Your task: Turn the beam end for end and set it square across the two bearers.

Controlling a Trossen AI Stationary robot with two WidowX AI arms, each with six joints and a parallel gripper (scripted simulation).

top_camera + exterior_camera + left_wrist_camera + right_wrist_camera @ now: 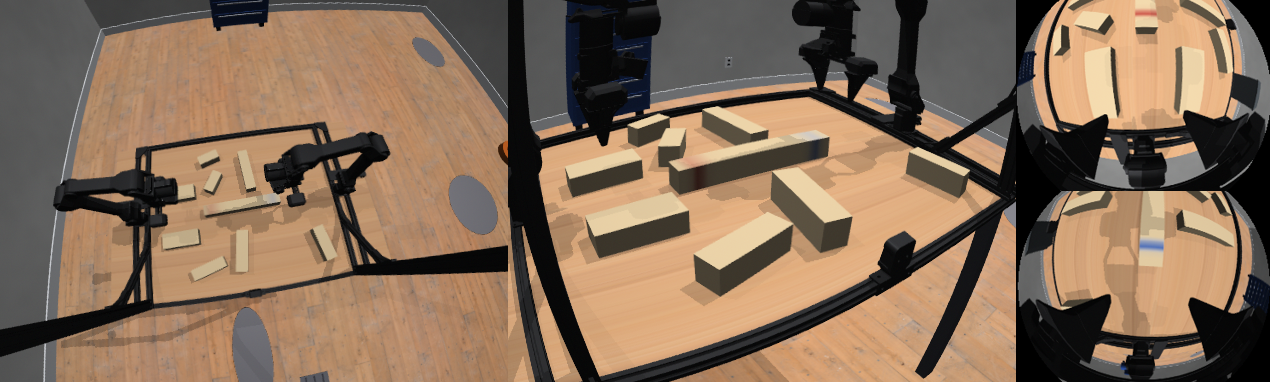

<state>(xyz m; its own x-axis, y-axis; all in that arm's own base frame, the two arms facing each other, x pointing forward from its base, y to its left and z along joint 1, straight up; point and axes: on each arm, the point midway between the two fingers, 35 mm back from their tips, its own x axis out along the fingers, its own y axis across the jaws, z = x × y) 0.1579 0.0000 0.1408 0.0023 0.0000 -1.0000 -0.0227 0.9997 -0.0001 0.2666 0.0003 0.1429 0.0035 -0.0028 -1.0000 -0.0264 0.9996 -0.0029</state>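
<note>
Right now the beam is 300 mm to the right of my left hand and 140 mm below it.
</note>
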